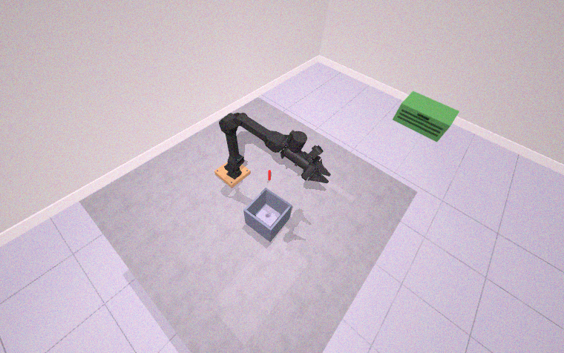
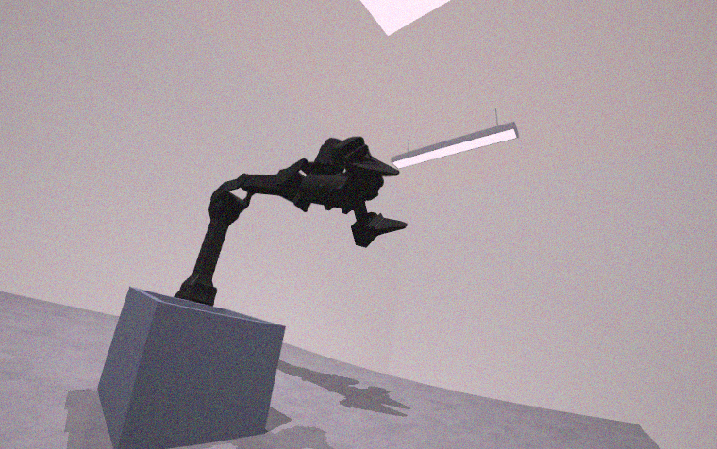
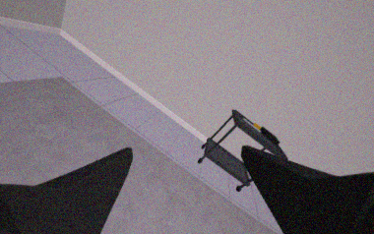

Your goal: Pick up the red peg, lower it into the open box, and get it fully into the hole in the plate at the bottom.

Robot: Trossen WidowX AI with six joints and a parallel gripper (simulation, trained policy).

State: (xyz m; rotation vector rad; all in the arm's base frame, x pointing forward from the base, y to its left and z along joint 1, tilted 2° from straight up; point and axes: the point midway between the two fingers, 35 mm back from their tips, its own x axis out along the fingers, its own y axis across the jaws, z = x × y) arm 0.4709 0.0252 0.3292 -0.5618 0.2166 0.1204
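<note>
Now: the red peg 33 cm behind my gripper tip, 30 cm below it and 6 cm to the left of it. Also, from my gripper tip: plate (30 cm below, 19 cm behind, 15 cm to the right).
</note>
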